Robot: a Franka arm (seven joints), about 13 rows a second.
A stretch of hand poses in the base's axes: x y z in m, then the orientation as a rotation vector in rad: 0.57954 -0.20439 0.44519 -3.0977 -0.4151 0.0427; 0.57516 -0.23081 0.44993 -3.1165 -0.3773 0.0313; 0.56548 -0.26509 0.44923 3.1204 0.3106 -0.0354; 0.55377 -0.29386 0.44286 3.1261 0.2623 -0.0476; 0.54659 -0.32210 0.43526 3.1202 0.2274 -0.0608; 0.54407 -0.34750 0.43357 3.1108 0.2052 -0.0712; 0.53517 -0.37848 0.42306 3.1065 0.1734 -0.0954; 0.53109 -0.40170 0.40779 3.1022 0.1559 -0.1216; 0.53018 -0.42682 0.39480 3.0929 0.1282 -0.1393; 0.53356 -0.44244 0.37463 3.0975 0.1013 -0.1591; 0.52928 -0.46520 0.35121 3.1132 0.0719 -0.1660; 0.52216 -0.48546 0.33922 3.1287 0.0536 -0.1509; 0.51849 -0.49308 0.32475 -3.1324 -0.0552 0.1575; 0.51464 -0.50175 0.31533 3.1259 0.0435 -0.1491; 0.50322 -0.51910 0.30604 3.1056 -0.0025 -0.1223; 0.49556 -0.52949 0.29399 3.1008 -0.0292 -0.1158; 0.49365 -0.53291 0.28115 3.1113 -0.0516 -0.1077; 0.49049 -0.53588 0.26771 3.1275 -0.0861 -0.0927
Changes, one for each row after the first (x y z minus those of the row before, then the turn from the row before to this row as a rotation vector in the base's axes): -0.00438 -0.02642 0.00474 -0.0130 -0.0090 -0.0253; -0.00968 -0.03428 -0.00070 -0.0084 0.0017 -0.0424; -0.01171 -0.02877 -0.00637 0.0003 0.0078 -0.0310; -0.00718 -0.02824 -0.00760 -0.0094 0.0077 -0.0218; -0.00252 -0.02540 -0.00169 -0.0114 0.0059 -0.0136; -0.00890 -0.03098 -0.01051 -0.0070 0.0150 -0.0203; -0.00408 -0.02322 -0.01527 -0.0056 0.0165 -0.0112; -0.00091 -0.02512 -0.01299 -0.0111 0.0108 -0.0173; 0.00338 -0.01562 -0.02017 0.0032 0.0124 -0.0179; -0.00428 -0.02276 -0.02342 0.0141 0.0040 -0.0200; -0.00712 -0.02026 -0.01199 0.0139 -0.0100 -0.0125; -0.00367 -0.00762 -0.01447 0.0135 0.0043 0.0003; -0.00385 -0.00867 -0.00942 -0.0168 -0.0054 -0.0066; -0.01142 -0.01735 -0.00929 -0.0229 -0.0171 -0.0282; -0.00766 -0.01039 -0.01205 -0.0056 -0.0043 -0.0169; -0.00191 -0.00342 -0.01284 0.0099 -0.0058 -0.0146; -0.00316 -0.00297 -0.01344 0.0155 -0.0105 -0.0223
